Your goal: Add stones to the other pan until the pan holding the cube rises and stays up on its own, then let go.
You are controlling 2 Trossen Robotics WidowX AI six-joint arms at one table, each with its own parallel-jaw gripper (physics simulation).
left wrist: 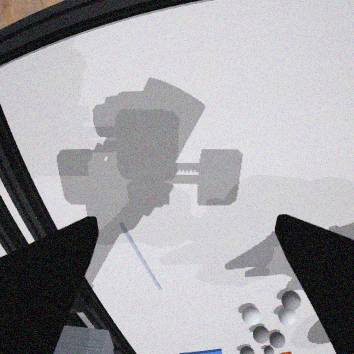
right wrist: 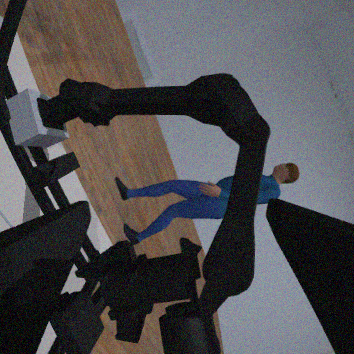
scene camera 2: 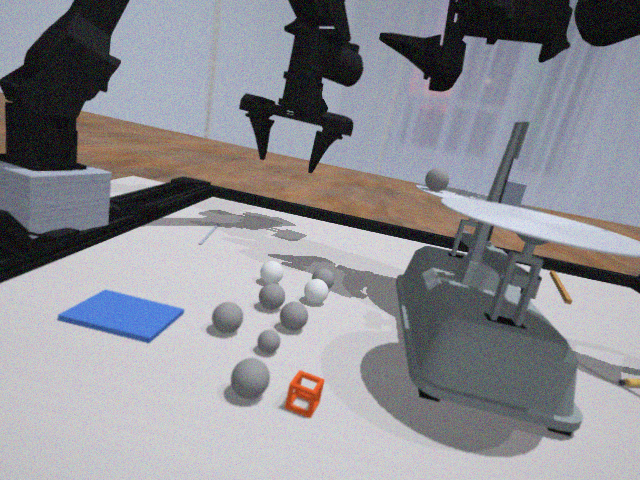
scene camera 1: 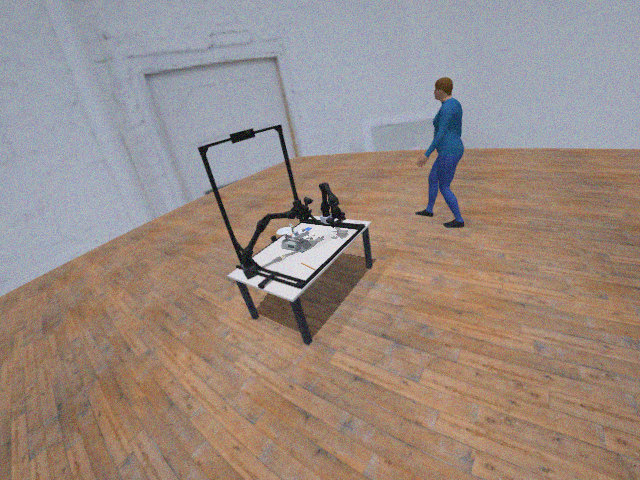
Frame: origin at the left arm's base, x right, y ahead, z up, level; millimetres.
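Seen in the pictures: left gripper, fingertip midpoint: [left wrist: 188, 224] [scene camera 2: 285, 166] [scene camera 1: 336, 225]; right gripper, fingertip midpoint: [right wrist: 179, 208] [scene camera 1: 312, 204]; left arm's base, origin of the base link: [right wrist: 49, 114] [scene camera 2: 41, 163] [scene camera 1: 326, 215]; right arm's base, origin of the base link: [scene camera 1: 248, 266].
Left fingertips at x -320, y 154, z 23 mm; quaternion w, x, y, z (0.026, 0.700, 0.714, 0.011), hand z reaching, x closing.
Observation:
Offsets run from my left fingertips to a thing's middle. "spot": to the spot under its first point.
In scene camera 2 a grey balance @[dy +340, dx +213, dz +6 mm] [scene camera 2: 485, 335] [scene camera 1: 296, 243] stands at the right. Its near pan @[dy +364, dx +305, dz +45 mm] [scene camera 2: 537, 222] shows no load from this angle. One grey stone @[dy +265, dx +144, dz +47 mm] [scene camera 2: 436, 179] rests on the far pan @[spot: dy +252, dx +150, dz +33 mm] [scene camera 2: 422, 188]; a grey-blue block @[dy +346, dx +144, dz +48 mm] [scene camera 2: 514, 192] shows behind the upright, and its exact seat is hidden. Several loose stones lie on the table, among them a large grey stone @[dy +200, dx +437, dz -97 mm] [scene camera 2: 250, 377] and a white stone @[dy +113, dx +236, dz -97 mm] [scene camera 2: 271, 272] [left wrist: 251, 315]. My left gripper [scene camera 2: 286, 164] [left wrist: 188, 224] is open and empty, high above the table behind the stones. My right gripper [right wrist: 179, 208] is open and empty, raised.
An orange open-frame cube @[dy +239, dx +424, dz -101 mm] [scene camera 2: 305, 393] lies beside the large grey stone. A flat blue slab @[dy +56, dx +405, dz -108 mm] [scene camera 2: 121, 315] [left wrist: 201, 352] lies left of the stones. A thin stick @[dy -45, dx +133, dz -110 mm] [scene camera 2: 208, 235] [left wrist: 141, 256] lies farther back. A person [scene camera 1: 447, 149] [right wrist: 205, 197] stands beyond the table.

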